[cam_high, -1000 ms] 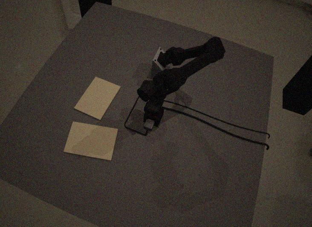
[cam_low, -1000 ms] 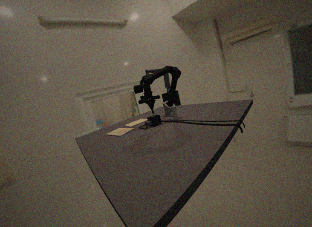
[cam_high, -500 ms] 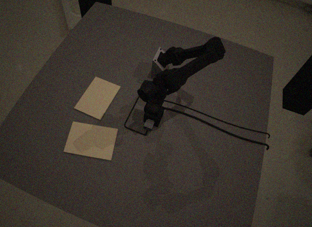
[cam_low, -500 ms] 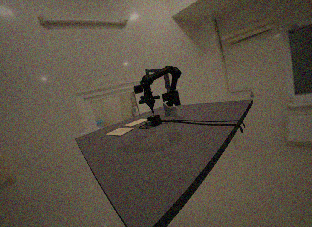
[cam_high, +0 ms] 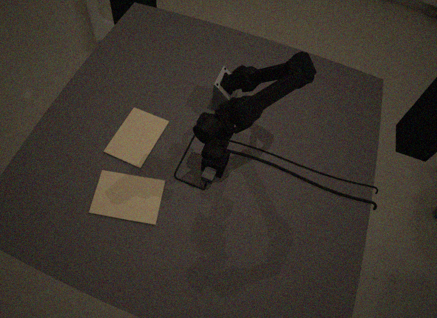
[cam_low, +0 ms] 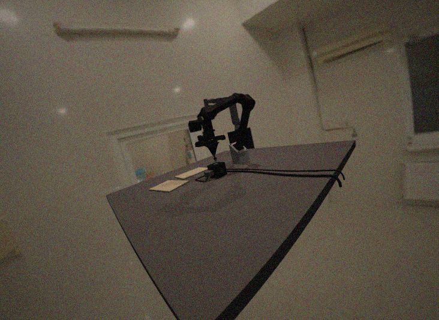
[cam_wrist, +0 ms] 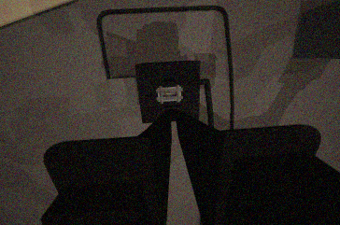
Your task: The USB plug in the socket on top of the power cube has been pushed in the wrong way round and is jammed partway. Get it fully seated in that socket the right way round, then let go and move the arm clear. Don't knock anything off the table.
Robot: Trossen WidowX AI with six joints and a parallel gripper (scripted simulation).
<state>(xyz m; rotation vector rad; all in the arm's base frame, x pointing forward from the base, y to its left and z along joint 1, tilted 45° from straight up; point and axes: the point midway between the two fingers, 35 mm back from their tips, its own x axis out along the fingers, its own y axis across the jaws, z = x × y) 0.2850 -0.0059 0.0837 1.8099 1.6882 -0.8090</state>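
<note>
The USB plug is 2 cm below my gripper tip. Round my gripper tip: USB socket (6 cm below).
</note>
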